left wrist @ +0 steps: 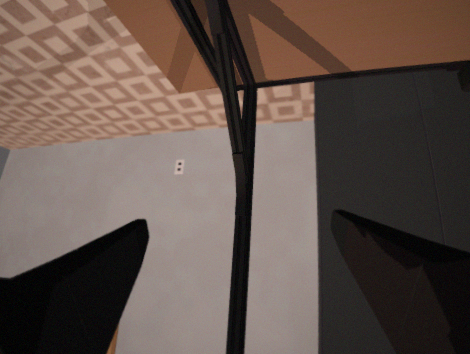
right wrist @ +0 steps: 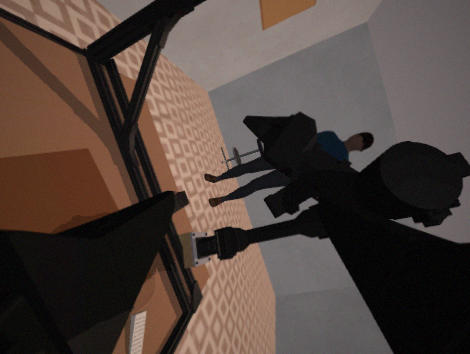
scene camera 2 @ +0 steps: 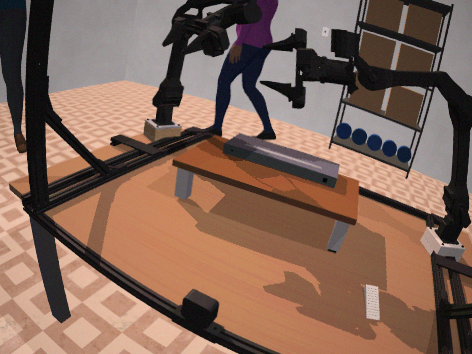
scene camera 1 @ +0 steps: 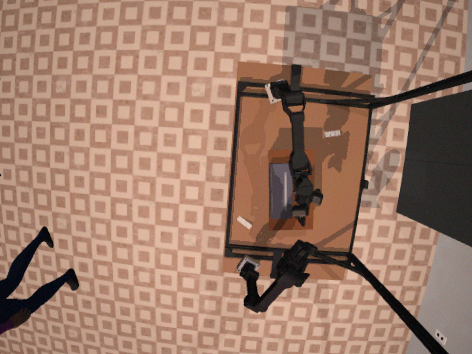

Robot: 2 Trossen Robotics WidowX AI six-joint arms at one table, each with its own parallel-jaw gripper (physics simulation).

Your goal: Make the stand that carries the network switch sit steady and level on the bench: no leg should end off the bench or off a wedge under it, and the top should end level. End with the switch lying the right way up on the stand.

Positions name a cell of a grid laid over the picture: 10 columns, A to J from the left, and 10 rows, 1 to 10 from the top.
A brown wooden stand shows in the right wrist view (B6), in scene camera 2 (E5) and in scene camera 1 (F7); in the left wrist view it is out of frame.
